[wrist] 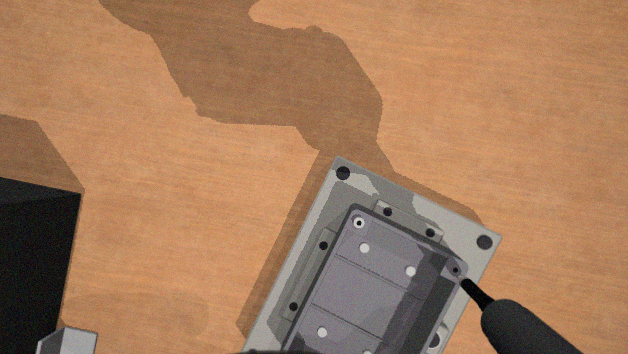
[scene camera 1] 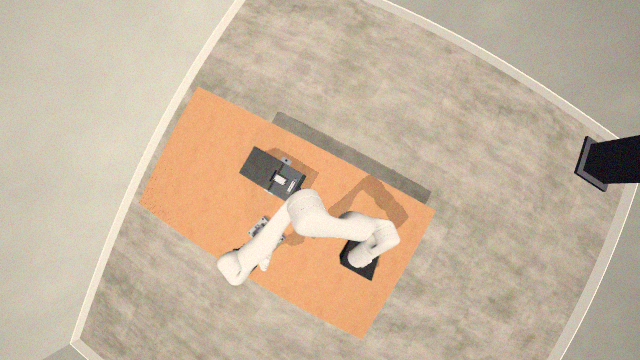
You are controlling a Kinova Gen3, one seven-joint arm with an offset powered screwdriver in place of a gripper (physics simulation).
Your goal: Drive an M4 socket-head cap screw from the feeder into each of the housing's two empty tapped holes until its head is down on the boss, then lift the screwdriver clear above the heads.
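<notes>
The grey housing [wrist: 367, 285] sits in a light metal fixture plate [wrist: 492, 237]; the plate [scene camera 1: 259, 225] shows partly beside the arm in the scene view. A pale ring with a dark centre [wrist: 358, 222], seemingly a socket-head screw, is in the housing's upper-left corner. The upper-right corner boss has a small dark hole [wrist: 455, 270]. My screwdriver's black bit [wrist: 465, 284] has its tip beside that hole, just to its lower right in the wrist view. Whether it touches the boss or carries a screw is unclear. The lower housing is cut off by the view's edge. The dark box [scene camera 1: 260, 165] [wrist: 35, 250] appears to be the feeder.
A small metal block [wrist: 77, 341] stands by the dark box. The white arm [scene camera 1: 330, 226] reaches over the orange table [scene camera 1: 200, 130] from its black base [scene camera 1: 370, 272]. A black post [scene camera 1: 615, 160] stands at the far right. The arm's shadow falls beyond the fixture.
</notes>
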